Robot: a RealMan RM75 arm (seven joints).
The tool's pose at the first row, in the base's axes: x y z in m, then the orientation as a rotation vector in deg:
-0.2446, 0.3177, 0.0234, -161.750, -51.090, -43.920
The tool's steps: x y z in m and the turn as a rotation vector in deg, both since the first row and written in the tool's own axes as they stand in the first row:
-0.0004, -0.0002, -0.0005, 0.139, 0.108, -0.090
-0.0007, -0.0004, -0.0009, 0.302, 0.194, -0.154
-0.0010, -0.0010, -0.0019, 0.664, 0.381, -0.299
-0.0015, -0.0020, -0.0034, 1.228, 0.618, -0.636
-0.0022, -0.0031, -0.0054, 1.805, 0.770, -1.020
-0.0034, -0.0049, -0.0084, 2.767, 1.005, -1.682
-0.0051, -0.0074, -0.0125, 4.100, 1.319, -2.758
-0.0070, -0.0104, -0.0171, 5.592, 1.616, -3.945
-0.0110, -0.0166, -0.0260, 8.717, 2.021, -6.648
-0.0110, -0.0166, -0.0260, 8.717, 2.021, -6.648
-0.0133, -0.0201, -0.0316, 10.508, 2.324, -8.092
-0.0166, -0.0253, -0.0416, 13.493, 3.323, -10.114
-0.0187, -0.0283, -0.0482, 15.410, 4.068, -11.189
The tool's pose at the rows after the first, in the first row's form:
-0.2452, 0.3175, 0.0236, -161.541, -51.226, -43.984
-0.2457, 0.3175, 0.0238, -161.331, -51.329, -43.999
-0.2467, 0.3176, 0.0245, -160.867, -51.562, -44.027
-0.2483, 0.3178, 0.0255, -160.151, -52.094, -44.011
-0.2502, 0.3179, 0.0268, -159.465, -52.704, -43.877
-0.2534, 0.3181, 0.0287, -158.324, -53.744, -43.630
-0.2578, 0.3184, 0.0313, -156.698, -55.394, -43.286
-0.2628, 0.3189, 0.0342, -154.900, -57.190, -42.823
-0.2730, 0.3199, 0.0396, -151.143, -61.176, -41.576
-0.2730, 0.3199, 0.0396, -151.143, -61.176, -41.576
-0.2790, 0.3204, 0.0431, -148.940, -63.229, -40.934
-0.2886, 0.3208, 0.0498, -145.056, -65.926, -40.447
-0.2947, 0.3207, 0.0543, -142.561, -67.273, -40.232

